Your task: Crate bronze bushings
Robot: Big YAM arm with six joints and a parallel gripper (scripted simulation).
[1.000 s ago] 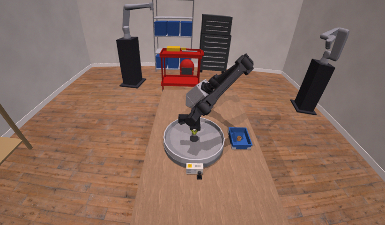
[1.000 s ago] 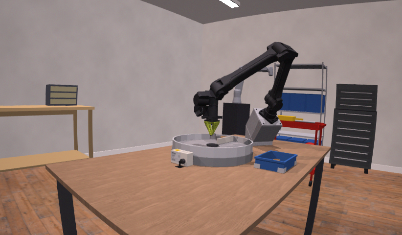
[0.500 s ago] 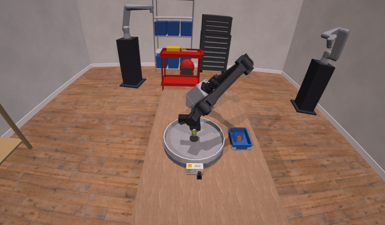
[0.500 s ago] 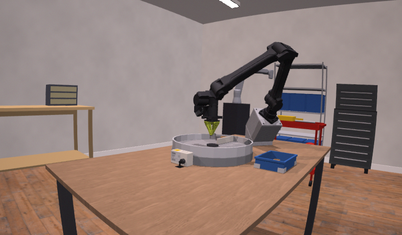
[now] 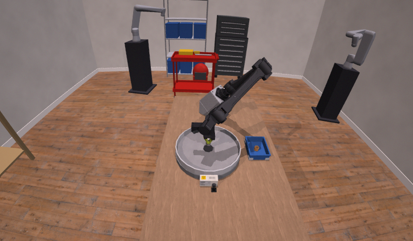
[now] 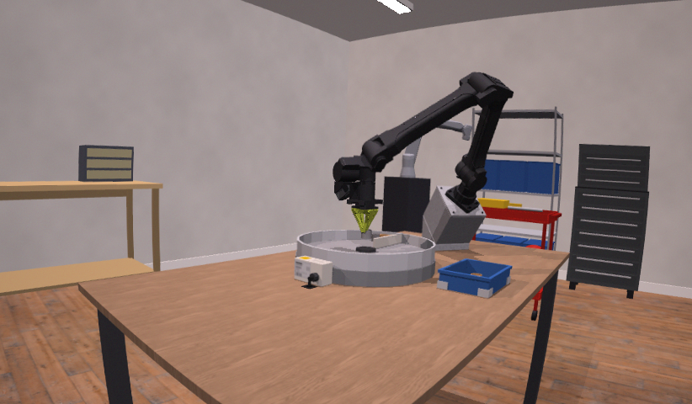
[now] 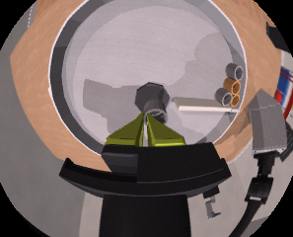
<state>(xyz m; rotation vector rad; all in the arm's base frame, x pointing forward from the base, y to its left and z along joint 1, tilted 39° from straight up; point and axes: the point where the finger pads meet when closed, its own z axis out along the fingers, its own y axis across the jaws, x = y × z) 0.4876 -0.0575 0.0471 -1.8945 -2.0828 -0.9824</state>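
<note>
Right now the turning table is 1 cm behind my hand and 7 cm below it. Also, from my hand: crate 12 cm behind, 33 cm to the left, 9 cm below.
</note>
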